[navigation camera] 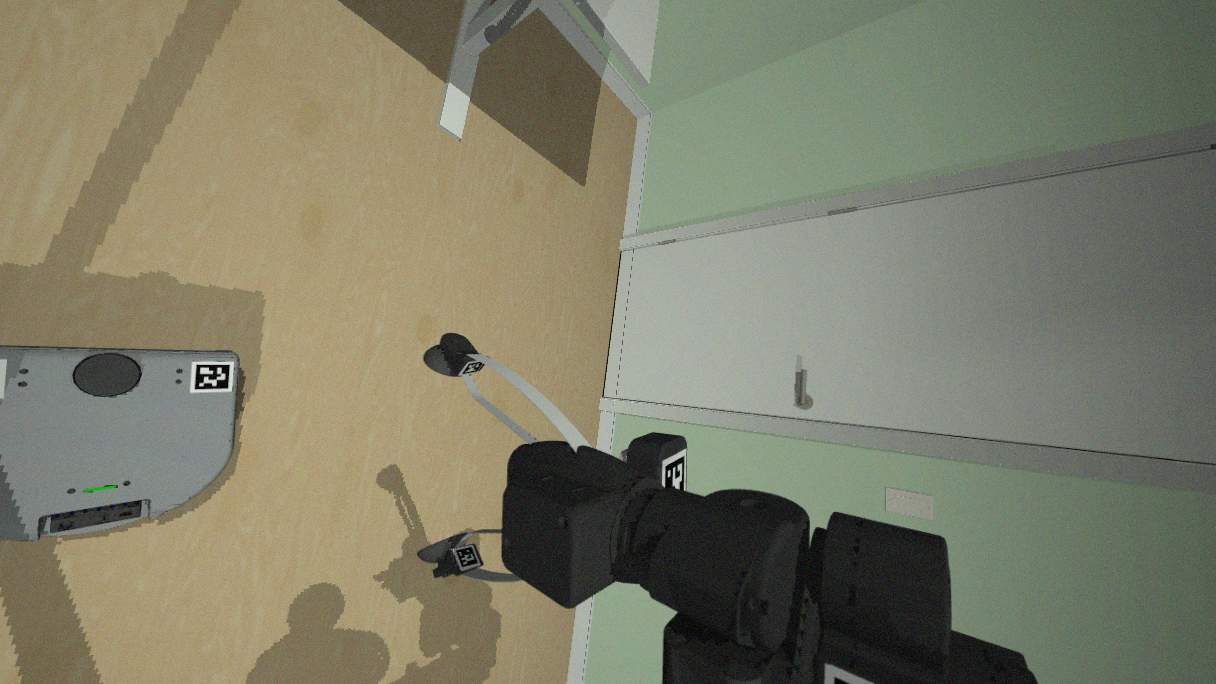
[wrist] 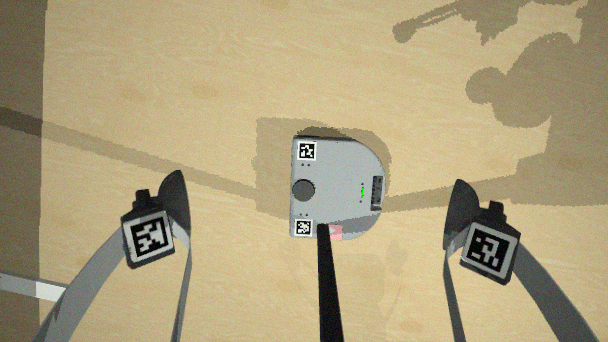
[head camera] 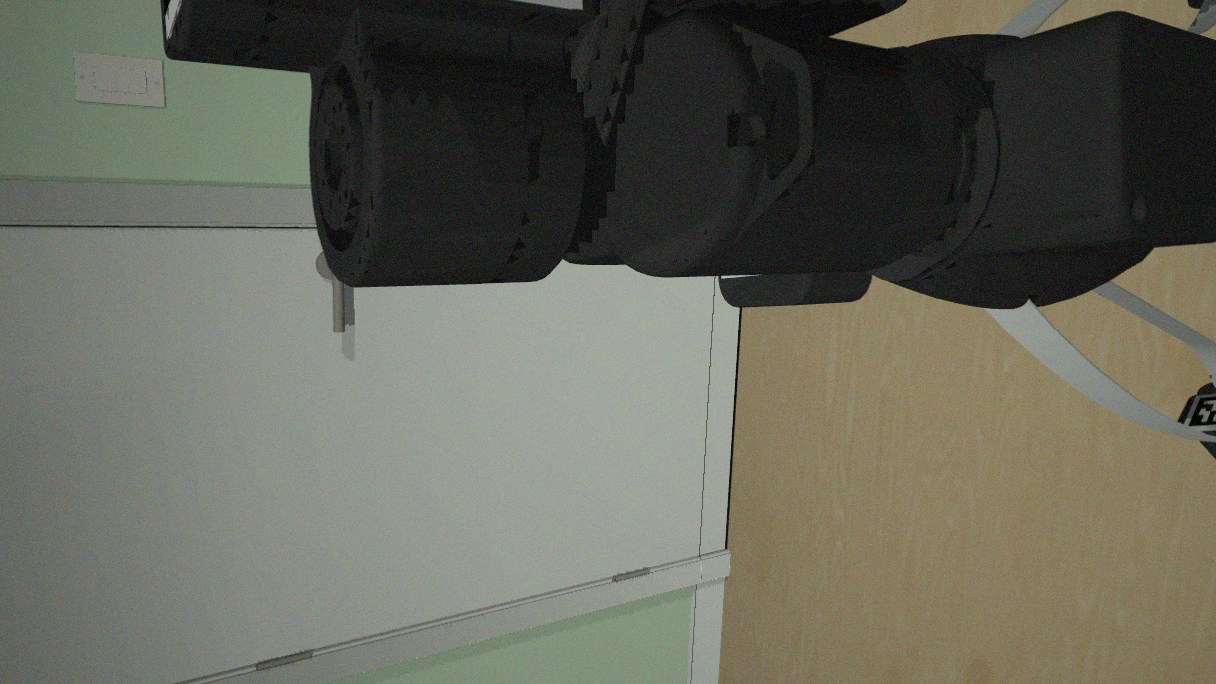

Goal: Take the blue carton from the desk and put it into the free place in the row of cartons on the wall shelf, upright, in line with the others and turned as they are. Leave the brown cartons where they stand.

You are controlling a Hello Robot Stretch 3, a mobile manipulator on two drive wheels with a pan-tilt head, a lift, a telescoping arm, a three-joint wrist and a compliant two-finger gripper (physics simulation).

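Frame: origin at the robot's base, x left, y back, z up, level; metres.
Where they show: gripper, between the fingertips: (navigation camera: pixel 436 448); robot's base, origin of its link: (navigation camera: pixel 109 372).
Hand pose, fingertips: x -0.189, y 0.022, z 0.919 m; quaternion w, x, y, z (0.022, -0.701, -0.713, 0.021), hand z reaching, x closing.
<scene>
Each offset is from my fingertips to the centre of the thing. "pt": to the spot under its first point.
My gripper (head camera: pixel 1203 216) (navigation camera: pixel 456 456) (wrist: pixel 315 199) is open, its two fingers wide apart with no object between them. In the wrist view it hangs above the floor, with my own base seen far below between the fingers. In the head view the fingers are partly cut off at the right edge. The blue carton, the brown cartons and the wall shelf do not show in these views. Part of the desk shows at the top of the navigation view, with its pale foot (navigation camera: pixel 453 114). A desk foot (wrist: pixel 50 291) also shows at the lower left of the wrist view.
A grey-white door (head camera: pixel 510 425) (navigation camera: pixel 892 323) with a handle @(pt dx -1.320, dy -0.023, dz +0.007 m) (head camera: pixel 338 306) (navigation camera: pixel 801 387) stands in the green wall beyond the arm. A switch plate @(dx -1.335, dy +0.326, dz +0.301 m) (head camera: pixel 119 79) (navigation camera: pixel 908 503) is beside it. My base (navigation camera: pixel 170 442) (wrist: pixel 340 170) and black mast (wrist: pixel 331 295) stand on the wooden floor.
</scene>
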